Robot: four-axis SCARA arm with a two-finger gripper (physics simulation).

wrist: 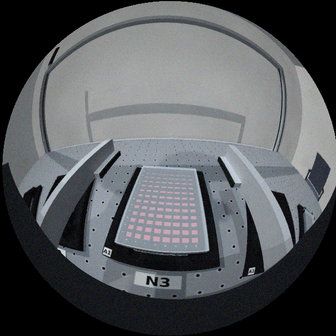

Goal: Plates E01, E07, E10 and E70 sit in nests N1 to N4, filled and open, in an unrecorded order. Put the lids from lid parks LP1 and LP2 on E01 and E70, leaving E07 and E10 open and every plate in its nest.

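A plate [162, 210] with rows of pink wells sits flat in the black nest N3 [165, 262], in the lower middle of the view. A pale translucent sheet with a light rim covers its top and looks like a lid. The plate's own label cannot be read. My gripper [168, 147] is open, with one finger standing off to each side of the plate, and it hangs above the plate, apart from it. Nothing is between the fingers. The plates E01, E07, E10 and E70 cannot be told apart by name here.
The N3 label [158, 280] is on the perforated deck in front of the nest. Black nest parts [75, 232] [253, 250] show on both sides, partly hidden by the fingers. A dark blue panel [321, 167] stands at the far right. A grey wall [165, 65] rises behind.
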